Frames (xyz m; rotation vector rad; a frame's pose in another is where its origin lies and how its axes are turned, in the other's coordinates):
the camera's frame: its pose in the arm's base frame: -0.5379 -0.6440 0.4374 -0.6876 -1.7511 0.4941
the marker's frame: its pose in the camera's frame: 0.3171 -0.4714 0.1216 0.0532 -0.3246 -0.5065
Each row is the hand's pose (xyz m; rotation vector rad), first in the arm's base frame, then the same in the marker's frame.
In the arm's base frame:
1: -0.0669 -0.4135 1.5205 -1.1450 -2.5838 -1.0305
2: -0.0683 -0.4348 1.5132 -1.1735 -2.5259 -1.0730
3: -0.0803 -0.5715 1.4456 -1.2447 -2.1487 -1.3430
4: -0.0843 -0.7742 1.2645 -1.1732 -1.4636 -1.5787
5: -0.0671 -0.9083 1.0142 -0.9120 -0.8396 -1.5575
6: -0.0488 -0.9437 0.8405 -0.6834 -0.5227 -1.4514
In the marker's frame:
1: 0.1549 0.1664 -0.9895 -1.2754 -0.6322 0.2598
2: 0.1455 0.1478 -0.9808 -1.3185 -0.5927 0.2643
3: 0.0693 0.0342 -0.9123 -1.5745 -0.3271 0.2214
4: -0.1173 -0.1136 -0.7810 -1.8529 0.2522 0.0758
5: -0.3583 -0.1780 -0.6443 -1.8693 0.9201 -0.1580
6: -0.5175 -0.1674 -0.5650 -1.7337 1.3170 -0.3445

